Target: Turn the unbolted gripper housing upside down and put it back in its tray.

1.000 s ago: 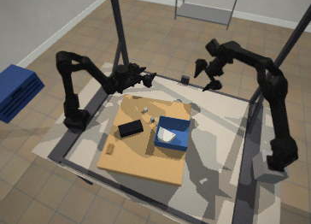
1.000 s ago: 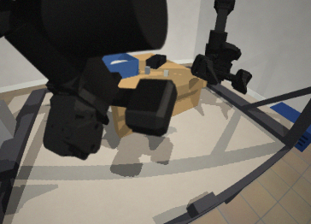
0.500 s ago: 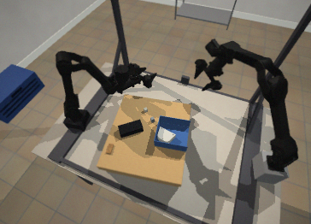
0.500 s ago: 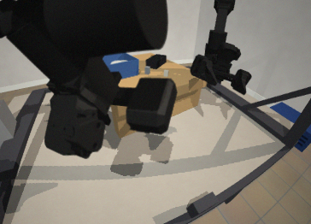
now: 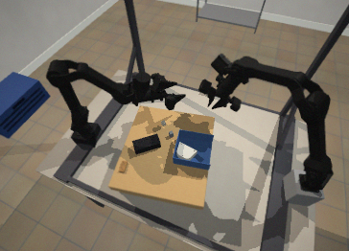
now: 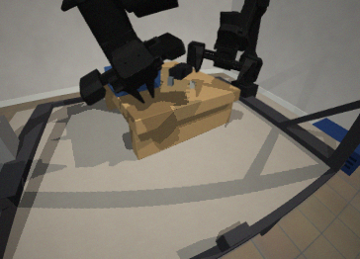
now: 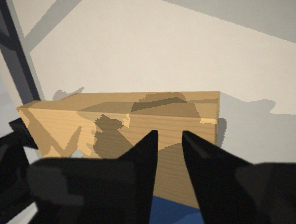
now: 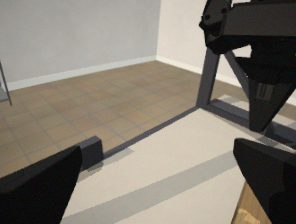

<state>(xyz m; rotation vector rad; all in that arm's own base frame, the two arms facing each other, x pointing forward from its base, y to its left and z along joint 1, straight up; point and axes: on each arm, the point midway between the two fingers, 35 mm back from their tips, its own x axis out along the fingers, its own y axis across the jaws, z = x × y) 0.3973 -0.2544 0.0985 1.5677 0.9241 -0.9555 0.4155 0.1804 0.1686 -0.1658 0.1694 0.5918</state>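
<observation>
Right now my left hand is 220 mm short of the blue tray, 60 mm to the left of it and 60 mm above it. Also, from my left hand: wooden platform (230 mm ahead, 150 mm to the right, 140 mm below).
</observation>
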